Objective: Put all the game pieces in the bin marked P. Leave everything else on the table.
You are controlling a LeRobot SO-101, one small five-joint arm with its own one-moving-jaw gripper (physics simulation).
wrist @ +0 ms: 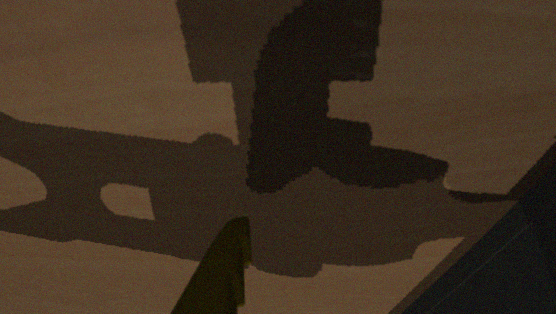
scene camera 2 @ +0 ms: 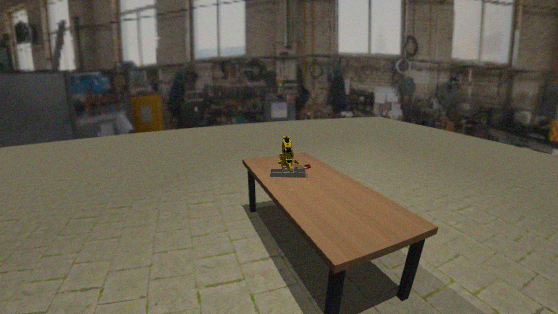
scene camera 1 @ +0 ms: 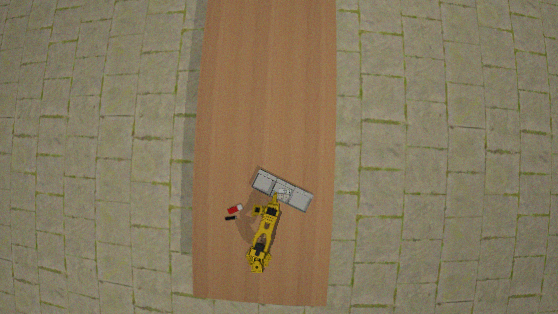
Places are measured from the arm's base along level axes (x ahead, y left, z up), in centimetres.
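Where they show: end effector, tool point: [wrist: 249,234] [scene camera 2: 287,168]; arm's base, origin of the base link: [scene camera 2: 285,163].
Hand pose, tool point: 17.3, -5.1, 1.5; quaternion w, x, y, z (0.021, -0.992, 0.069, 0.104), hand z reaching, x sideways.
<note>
Things, the pixels of their top centre, and the offset from my tool point, as dx, dy, dz. Level surfaces: height alone.
- grey three-compartment bin tray, middle of its top: [scene camera 1: 282,191] [scene camera 2: 287,170] +10.4, -4.2, +2.5
- white block, middle of its top: [scene camera 1: 235,209] [scene camera 2: 307,166] +1.4, +16.0, -0.2
- small black bar, middle of its top: [scene camera 1: 230,218] -2.7, +17.8, -0.1
- wooden table, its level: dz -1.5
My gripper [scene camera 1: 275,198] [scene camera 2: 290,169] [wrist: 246,225] is open and empty; one jaw shows in the wrist view, above shadowed wood. From above it is at the near edge of the grey three-compartment bin tray [scene camera 1: 302,198] [scene camera 2: 280,173], whose dark side [wrist: 505,270] fills the lower right of the wrist view. White dominoes [scene camera 1: 283,191] lie in the middle compartment, partly hidden by the jaw. Their spots and the letters on the bins are too small to read, so the P mark does not show. No other game piece can be made out; the arm hides some of the table.
A red and white block [scene camera 1: 234,209] [scene camera 2: 307,166] lies left of the arm, with a small black bar [scene camera 1: 230,218] beside it. The arm's shadow falls across the wooden table [scene camera 1: 270,100] [scene camera 2: 350,210] [wrist: 75,70] near them.
</note>
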